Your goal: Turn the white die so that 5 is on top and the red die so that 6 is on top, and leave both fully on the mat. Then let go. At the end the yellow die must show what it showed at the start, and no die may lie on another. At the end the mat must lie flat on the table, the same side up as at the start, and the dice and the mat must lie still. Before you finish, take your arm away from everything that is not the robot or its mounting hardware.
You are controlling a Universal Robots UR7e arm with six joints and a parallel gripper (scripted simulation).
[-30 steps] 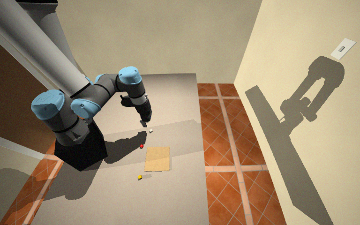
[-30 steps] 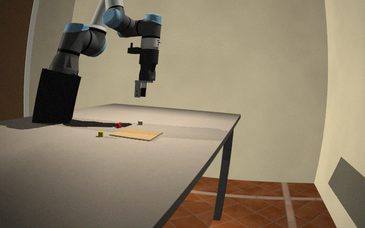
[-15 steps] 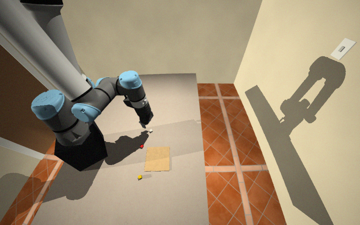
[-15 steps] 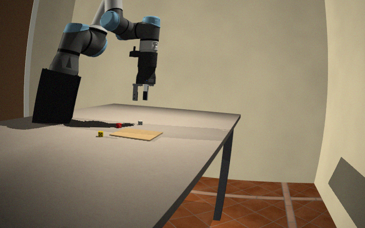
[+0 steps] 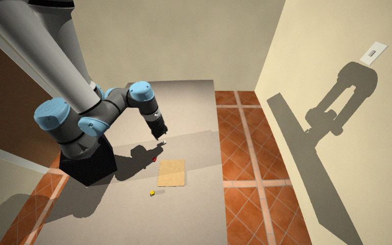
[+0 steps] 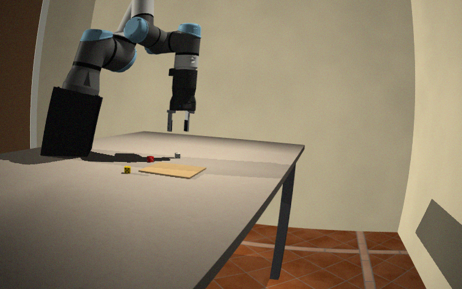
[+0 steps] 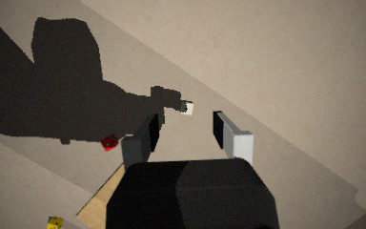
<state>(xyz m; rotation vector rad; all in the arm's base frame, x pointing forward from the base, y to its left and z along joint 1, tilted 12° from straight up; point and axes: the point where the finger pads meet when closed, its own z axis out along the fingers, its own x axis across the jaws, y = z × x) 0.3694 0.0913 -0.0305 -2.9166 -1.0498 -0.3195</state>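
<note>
My hand is 9 cm above the white die. Round my hand: yellow die 28 cm to the right, 9 cm below, 5 cm behind; red die 10 cm to the right, 9 cm below, 5 cm behind; tan mat 19 cm to the right, 10 cm below, 5 cm ahead.
</note>
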